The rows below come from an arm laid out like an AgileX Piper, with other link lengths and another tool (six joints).
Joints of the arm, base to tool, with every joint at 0 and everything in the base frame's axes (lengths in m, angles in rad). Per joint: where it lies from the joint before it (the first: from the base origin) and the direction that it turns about. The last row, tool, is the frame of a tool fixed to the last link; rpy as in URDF.
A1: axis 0 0 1 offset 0 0 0.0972
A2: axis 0 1 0 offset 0 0 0
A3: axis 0 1 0 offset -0.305 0 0.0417
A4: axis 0.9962 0 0.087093 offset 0.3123 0 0.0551
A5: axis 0 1 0 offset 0 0 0
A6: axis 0.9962 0 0.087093 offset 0.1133 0 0.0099
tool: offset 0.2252 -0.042 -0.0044 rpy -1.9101 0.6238 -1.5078
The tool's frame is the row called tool.
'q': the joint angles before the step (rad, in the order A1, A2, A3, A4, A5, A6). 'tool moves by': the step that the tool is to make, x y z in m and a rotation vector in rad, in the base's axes. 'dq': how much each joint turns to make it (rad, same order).
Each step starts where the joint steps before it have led.
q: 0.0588 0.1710 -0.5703 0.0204 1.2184 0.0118
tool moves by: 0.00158 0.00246 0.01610 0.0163 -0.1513 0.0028
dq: 0.0002 -0.1704 0.0570 0.0074 -0.0386 0.0007
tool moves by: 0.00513 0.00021 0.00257 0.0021 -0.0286 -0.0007
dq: -0.0002 -0.0171 0.0172 0.0002 -0.0288 -0.0002
